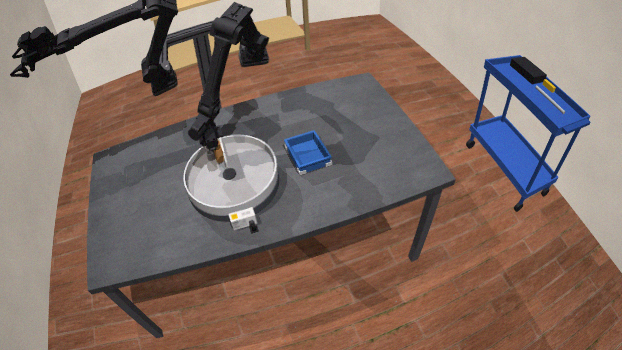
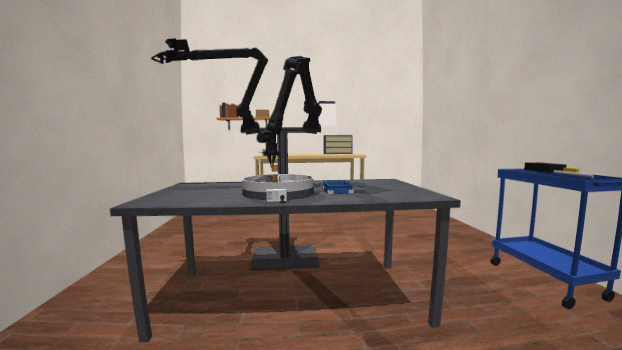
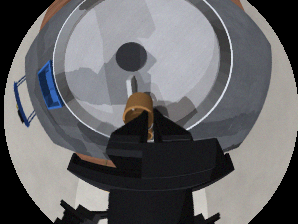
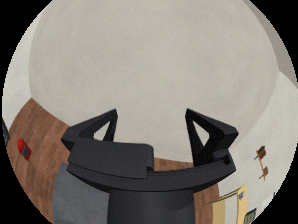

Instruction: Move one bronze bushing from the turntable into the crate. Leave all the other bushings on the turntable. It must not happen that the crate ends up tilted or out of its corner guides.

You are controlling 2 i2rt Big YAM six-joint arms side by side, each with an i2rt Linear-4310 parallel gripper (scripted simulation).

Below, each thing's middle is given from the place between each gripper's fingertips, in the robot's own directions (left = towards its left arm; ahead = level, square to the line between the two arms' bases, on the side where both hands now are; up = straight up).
Labels:
I see my left gripper 40 cm to the right of the blue crate (image 1: pixel 307 151), 13 cm above it and 3 cm short of it.
My right hand is 8 cm short of the blue crate, 114 cm to the right of it and 83 cm above it.

